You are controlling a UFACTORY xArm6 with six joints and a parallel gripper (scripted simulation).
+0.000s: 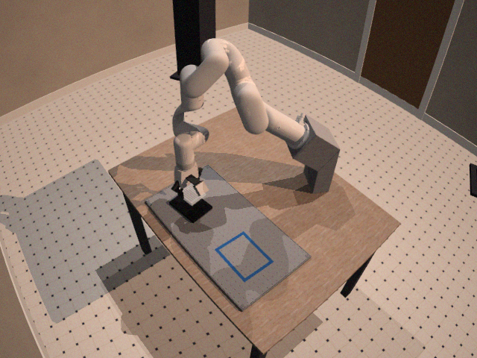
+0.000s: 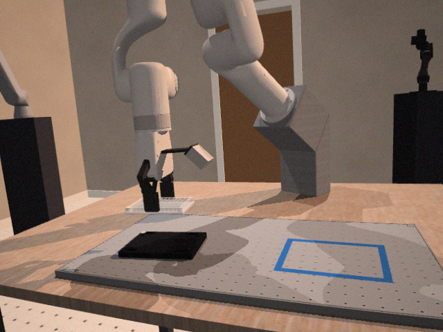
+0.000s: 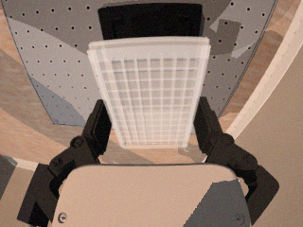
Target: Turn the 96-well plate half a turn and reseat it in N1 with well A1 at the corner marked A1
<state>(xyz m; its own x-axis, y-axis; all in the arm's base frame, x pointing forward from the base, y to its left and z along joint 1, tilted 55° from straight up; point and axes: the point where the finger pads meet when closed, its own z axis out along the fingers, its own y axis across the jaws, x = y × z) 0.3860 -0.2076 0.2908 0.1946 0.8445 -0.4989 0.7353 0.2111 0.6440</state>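
Now: hand 100 mm above the black plate nest N1. The rest, counted from my hand: 96-well plate: 10 mm below.
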